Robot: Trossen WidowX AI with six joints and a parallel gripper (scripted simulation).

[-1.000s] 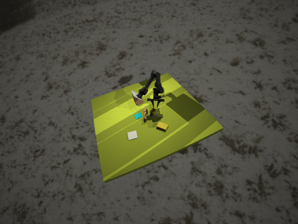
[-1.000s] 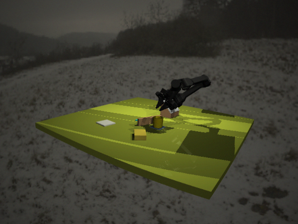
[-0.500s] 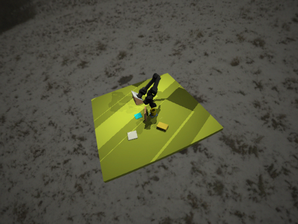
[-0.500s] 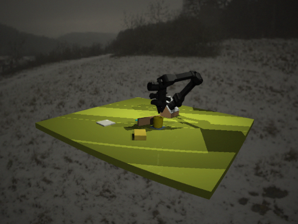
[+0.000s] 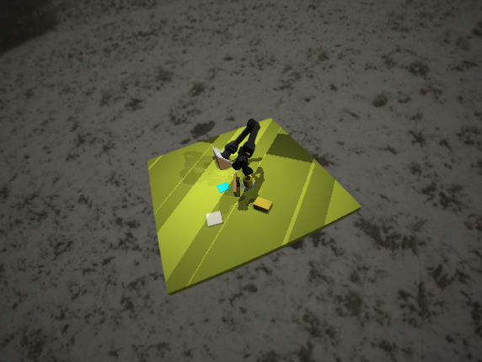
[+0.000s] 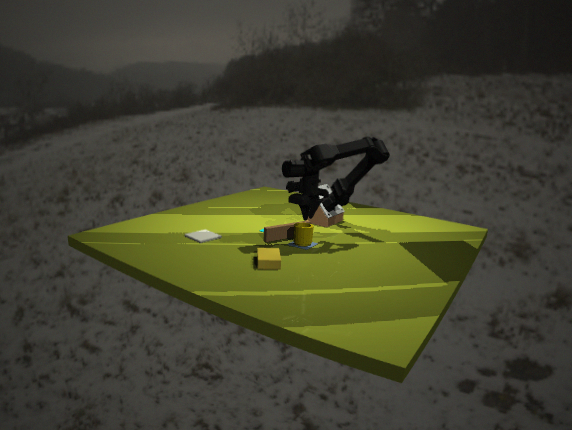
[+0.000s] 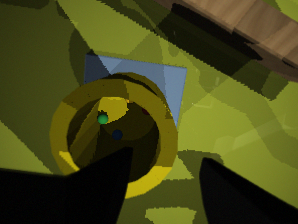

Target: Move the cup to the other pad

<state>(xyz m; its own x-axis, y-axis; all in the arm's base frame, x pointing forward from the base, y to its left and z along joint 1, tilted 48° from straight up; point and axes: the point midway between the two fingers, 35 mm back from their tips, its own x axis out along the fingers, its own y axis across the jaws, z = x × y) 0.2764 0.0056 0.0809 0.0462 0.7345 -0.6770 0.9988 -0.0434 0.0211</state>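
The yellow cup is 20 mm ahead of my gripper tip and 50 mm below it. Also, from my gripper tip: green marble 50 mm ahead, 10 mm to the left, 70 mm below; then wooden bar 10 mm behind, 90 mm to the right, 70 mm below; then dark blue marble 30 mm ahead, 20 mm to the left, 70 mm below.
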